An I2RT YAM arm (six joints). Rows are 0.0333 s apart.
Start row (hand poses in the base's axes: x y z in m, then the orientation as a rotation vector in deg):
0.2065, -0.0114, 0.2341, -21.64, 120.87, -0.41
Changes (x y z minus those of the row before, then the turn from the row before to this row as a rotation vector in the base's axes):
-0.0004, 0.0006, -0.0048, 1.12, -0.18, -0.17
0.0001, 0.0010, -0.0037, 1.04, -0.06, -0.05
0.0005, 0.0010, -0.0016, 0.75, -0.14, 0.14
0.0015, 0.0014, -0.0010, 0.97, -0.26, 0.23
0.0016, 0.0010, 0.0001, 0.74, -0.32, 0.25
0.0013, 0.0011, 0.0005, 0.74, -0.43, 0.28
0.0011, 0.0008, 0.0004, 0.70, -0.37, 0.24
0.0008, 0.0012, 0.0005, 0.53, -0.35, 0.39
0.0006, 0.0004, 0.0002, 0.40, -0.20, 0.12
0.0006, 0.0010, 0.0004, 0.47, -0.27, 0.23
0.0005, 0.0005, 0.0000, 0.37, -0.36, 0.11
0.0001, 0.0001, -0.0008, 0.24, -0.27, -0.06
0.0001, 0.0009, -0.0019, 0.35, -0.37, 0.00
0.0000, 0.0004, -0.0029, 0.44, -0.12, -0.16
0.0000, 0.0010, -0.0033, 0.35, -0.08, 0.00
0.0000, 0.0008, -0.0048, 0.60, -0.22, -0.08
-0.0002, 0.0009, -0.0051, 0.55, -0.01, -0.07
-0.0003, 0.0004, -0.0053, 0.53, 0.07, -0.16
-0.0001, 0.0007, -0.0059, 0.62, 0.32, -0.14
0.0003, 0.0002, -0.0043, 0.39, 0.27, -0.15
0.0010, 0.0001, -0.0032, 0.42, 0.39, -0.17
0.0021, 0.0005, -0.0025, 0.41, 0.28, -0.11
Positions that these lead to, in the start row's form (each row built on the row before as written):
0.2061, -0.0108, 0.2293, -20.78, 120.64, 0.64
0.2062, -0.0098, 0.2256, -20.10, 120.51, 1.69
0.2067, -0.0088, 0.2240, -19.79, 120.28, 2.53
0.2082, -0.0074, 0.2230, -19.44, 119.90, 3.63
0.2098, -0.0064, 0.2231, -19.24, 119.47, 4.49
0.2111, -0.0053, 0.2236, -19.07, 118.92, 5.35
0.2122, -0.0045, 0.2240, -18.89, 118.44, 6.15
0.2130, -0.0033, 0.2245, -18.97, 117.98, 6.87
0.2136, -0.0029, 0.2247, -18.85, 117.72, 7.32
0.2142, -0.0019, 0.2251, -18.80, 117.36, 7.89
0.2147, -0.0014, 0.2251, -18.69, 116.94, 8.27
0.2148, -0.0013, 0.2243, -18.48, 116.65, 8.43
0.2149, -0.0004, 0.2224, -18.27, 116.24, 8.71
0.2149, 0.0000, 0.2195, -17.83, 116.08, 9.03
0.2149, 0.0010, 0.2162, -17.61, 115.95, 9.37
0.2149, 0.0018, 0.2114, -17.16, 115.66, 9.88
0.2147, 0.0027, 0.2063, -16.74, 115.58, 10.39
0.2144, 0.0031, 0.2010, -16.24, 115.59, 10.83
0.2143, 0.0038, 0.1951, -15.69, 115.83, 11.42
0.2146, 0.0040, 0.1908, -15.28, 116.05, 11.77
0.2156, 0.0041, 0.1876, -14.82, 116.39, 12.15
0.2177, 0.0046, 0.1851, -14.43, 116.61, 12.54

